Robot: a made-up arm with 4 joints.
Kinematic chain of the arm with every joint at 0, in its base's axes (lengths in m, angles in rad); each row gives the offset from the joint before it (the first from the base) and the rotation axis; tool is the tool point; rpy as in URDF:
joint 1: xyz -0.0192 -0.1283 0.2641 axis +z
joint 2: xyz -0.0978 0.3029 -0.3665 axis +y
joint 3: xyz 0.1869 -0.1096 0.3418 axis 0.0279 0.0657 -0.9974
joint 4: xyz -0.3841 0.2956 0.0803 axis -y
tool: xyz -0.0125 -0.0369 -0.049 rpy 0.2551 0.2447 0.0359
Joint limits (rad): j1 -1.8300..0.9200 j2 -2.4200..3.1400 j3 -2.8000..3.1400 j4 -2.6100..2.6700
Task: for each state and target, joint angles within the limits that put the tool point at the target. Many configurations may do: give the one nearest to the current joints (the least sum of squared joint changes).
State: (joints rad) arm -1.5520 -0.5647 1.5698 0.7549
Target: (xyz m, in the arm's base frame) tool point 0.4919 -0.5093 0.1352
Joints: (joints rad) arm -0.9968 0.2279 2.4326 0.8899
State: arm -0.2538 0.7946 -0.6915 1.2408
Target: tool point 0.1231 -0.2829 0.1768
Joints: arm -0.6680 1.2689 -1.2204 1.5214
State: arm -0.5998 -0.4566 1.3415 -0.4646
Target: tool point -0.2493 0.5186 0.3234
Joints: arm 0.1366 -0.4458 0.9181 -0.2437
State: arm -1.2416 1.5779 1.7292 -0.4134
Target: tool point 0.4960 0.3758 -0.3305
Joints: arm -0.4146 1.7431 0.9457 -0.1277
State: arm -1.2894 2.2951 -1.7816 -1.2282
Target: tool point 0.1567 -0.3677 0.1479
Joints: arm -0.8450 1.6246 -0.9915 -1.1169
